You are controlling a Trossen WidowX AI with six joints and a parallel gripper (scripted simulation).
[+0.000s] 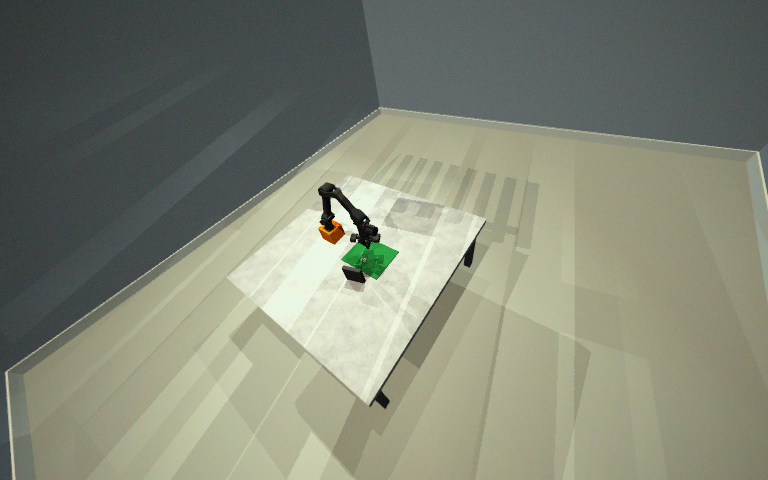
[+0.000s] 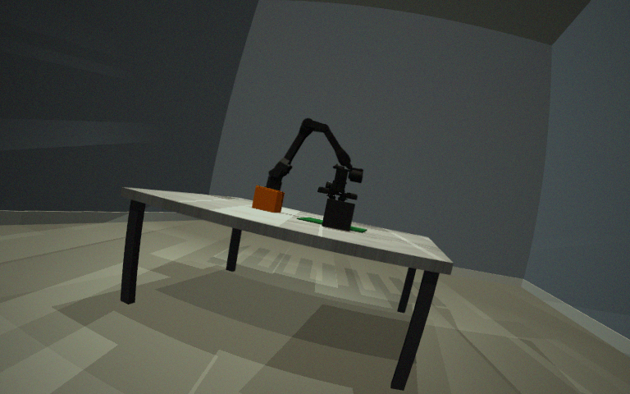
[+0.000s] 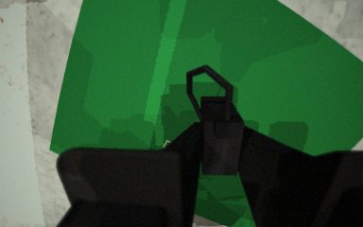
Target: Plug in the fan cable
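The white four-pin fan header lies 7 cm to the right of my gripper tip, 6 cm below it and 1 cm ahead of it. Round my gripper tip: black fan (19 cm to the right, 8 cm ahead, 1 cm below); then board (8 cm below, 2 cm to the right, 2 cm ahead); then black plug (1 cm above).
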